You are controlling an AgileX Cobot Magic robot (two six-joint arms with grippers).
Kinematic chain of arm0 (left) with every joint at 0, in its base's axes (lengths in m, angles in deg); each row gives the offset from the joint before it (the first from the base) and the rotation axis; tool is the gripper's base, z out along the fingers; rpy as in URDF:
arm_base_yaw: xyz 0 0 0.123 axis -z
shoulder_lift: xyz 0 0 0 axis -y
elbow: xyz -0.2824 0 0.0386 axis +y
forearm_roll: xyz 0.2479 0 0.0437 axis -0.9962 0 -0.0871
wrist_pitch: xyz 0 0 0 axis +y
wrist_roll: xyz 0.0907 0 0.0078 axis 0.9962 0 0.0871
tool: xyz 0 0 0 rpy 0 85 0
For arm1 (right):
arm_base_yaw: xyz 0 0 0.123 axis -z
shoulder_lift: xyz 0 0 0 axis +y
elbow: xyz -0.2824 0 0.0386 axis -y
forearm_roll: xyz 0.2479 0 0.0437 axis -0.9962 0 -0.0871
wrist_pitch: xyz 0 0 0 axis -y
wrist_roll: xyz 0.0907 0 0.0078 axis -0.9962 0 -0.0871
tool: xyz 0 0 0 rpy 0 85 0
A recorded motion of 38 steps. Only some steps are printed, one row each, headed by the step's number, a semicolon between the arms.
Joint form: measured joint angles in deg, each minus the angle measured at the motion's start. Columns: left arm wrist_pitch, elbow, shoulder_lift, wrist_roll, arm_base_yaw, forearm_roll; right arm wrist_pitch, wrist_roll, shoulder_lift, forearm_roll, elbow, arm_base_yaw.
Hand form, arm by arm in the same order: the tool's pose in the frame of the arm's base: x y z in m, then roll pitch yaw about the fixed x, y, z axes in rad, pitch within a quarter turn. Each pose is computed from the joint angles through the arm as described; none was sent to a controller.
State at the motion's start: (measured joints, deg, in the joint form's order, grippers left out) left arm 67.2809 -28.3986 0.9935 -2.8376 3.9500 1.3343; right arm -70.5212 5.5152 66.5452 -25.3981 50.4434 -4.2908
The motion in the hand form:
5: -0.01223 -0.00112 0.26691 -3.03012 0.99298 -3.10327; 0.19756 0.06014 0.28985 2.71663 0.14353 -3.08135
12: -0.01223 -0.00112 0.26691 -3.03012 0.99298 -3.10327; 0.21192 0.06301 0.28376 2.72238 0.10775 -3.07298
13: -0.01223 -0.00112 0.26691 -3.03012 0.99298 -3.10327; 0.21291 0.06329 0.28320 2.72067 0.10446 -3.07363
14: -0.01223 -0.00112 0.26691 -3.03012 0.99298 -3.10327; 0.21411 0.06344 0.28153 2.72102 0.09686 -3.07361
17: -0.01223 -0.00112 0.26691 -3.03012 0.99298 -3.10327; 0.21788 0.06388 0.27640 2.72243 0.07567 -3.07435
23: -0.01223 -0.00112 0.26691 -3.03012 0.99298 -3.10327; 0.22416 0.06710 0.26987 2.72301 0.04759 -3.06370
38: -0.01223 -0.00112 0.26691 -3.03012 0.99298 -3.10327; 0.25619 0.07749 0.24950 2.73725 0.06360 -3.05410
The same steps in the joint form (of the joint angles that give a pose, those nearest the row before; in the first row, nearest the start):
5: 0.00 0.00 0.00 0.00 0.00 0.00; 0.00 0.01 3.40 0.00 2.76 -2.37
12: 0.00 0.00 0.00 0.00 0.00 0.00; 0.00 0.01 7.30 0.22 4.59 -2.76
13: 0.00 0.00 0.00 0.00 0.00 0.00; 0.00 0.01 7.58 0.11 4.69 -2.76
14: 0.00 0.00 0.00 0.00 0.00 0.00; 0.00 0.01 8.01 0.10 4.69 -2.76
17: 0.00 0.00 0.00 0.00 0.00 0.00; 0.12 0.01 9.34 0.10 4.69 -2.76
23: 0.00 0.00 0.00 0.00 0.00 0.00; 0.20 0.10 11.53 0.03 5.17 -3.34
38: 0.00 0.00 0.00 0.00 0.00 0.00; 5.84 1.40 19.10 -0.02 7.99 -4.95

